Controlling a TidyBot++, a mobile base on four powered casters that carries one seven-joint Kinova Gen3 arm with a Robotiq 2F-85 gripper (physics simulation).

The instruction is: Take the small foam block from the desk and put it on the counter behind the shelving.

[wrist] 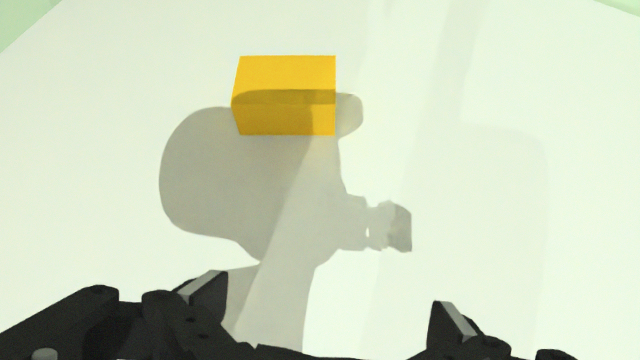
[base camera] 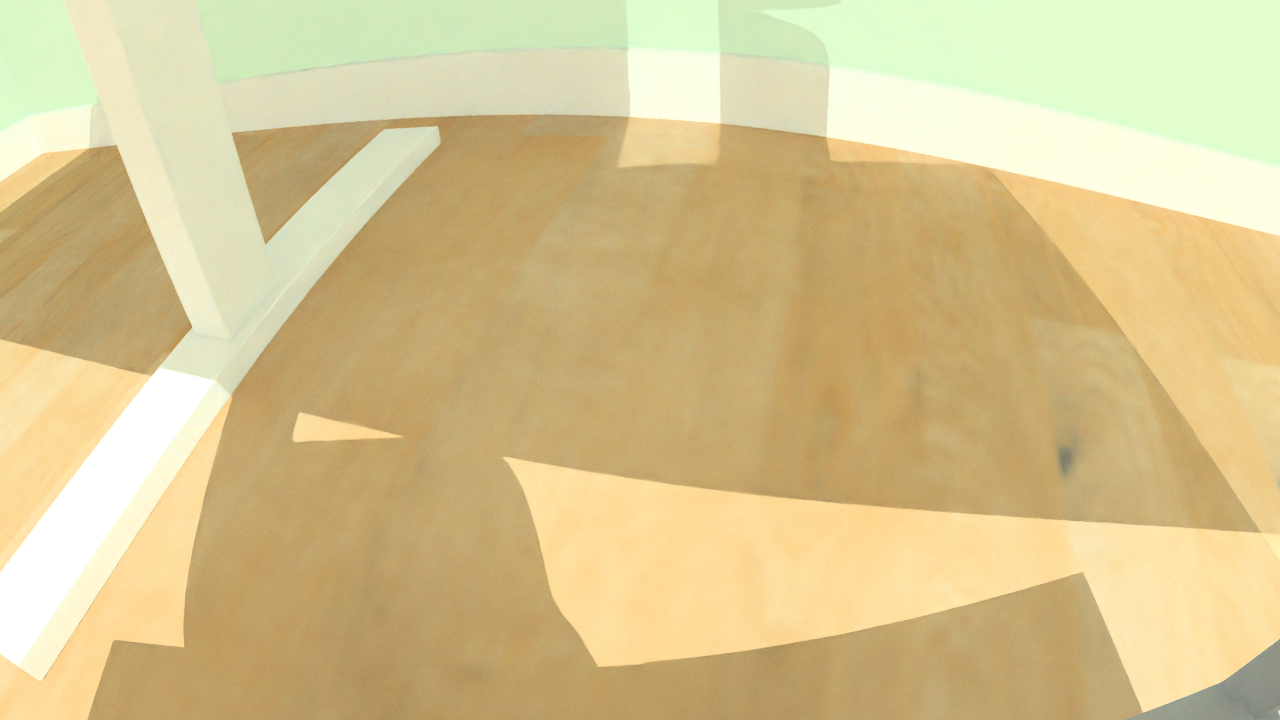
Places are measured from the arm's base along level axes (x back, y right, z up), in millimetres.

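Where they show: gripper, fingertip midpoint: (wrist: 326, 309).
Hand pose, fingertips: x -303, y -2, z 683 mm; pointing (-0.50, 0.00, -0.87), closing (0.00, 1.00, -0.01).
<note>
Things, the pixels of their centre, and the offset from my fingertips. "pt": a spot on its surface instead. Level surfaces: height alone.
- yellow foam block, body centre: (wrist: 287, 95) dz -107, dx -205, dy -65 mm
- white desk top, its level: dz -130 mm
- white desk leg, surface spot: (base camera: 174, 170) pt dz -898, dx -239, dy -309 mm
A yellow foam block (wrist: 287, 80) lies on the white desk top (wrist: 590, 200) in the upper middle of the wrist view. My gripper (wrist: 326, 309) is open, with its two dark fingers wide apart at the bottom of the wrist view. The block is apart from the fingers, beyond them and a little left of the middle between them. The arm's shadow falls on the desk top and on the block's lower face. The counter and the shelving do not show in either view.
In the base camera view a white desk leg (base camera: 174, 170) stands on a long white foot (base camera: 335, 205) at the left. A pale green wall (base camera: 447, 22) with a white baseboard (base camera: 429, 87) runs along the back. A grey edge shows at the bottom right corner.
</note>
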